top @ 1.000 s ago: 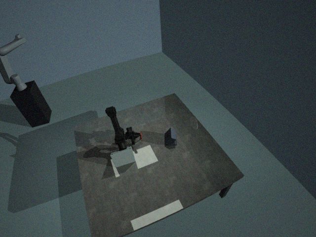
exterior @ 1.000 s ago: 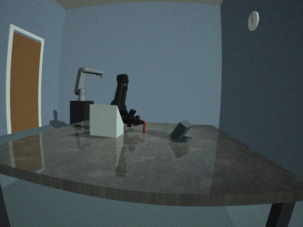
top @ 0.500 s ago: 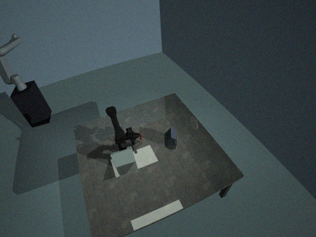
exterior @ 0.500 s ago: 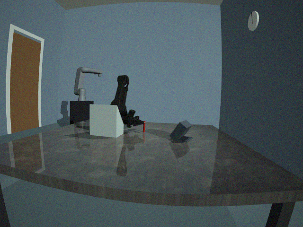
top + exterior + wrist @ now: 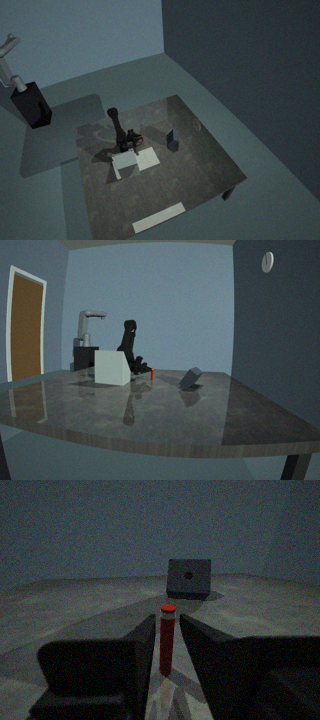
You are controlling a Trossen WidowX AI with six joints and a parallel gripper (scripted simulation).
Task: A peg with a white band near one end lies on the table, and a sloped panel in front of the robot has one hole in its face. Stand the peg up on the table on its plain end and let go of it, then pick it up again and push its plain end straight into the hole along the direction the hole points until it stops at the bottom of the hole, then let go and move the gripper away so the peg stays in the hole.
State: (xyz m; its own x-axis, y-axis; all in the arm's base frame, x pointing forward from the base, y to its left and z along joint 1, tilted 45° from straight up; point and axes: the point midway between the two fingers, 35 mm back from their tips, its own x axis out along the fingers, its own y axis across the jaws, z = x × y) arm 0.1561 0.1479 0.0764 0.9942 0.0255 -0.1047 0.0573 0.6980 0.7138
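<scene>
Now: the red peg 1 cm below my gripper tip. Round my gripper tip: sloped panel (27 cm ahead, 11 cm to the right, 1 cm below).
</scene>
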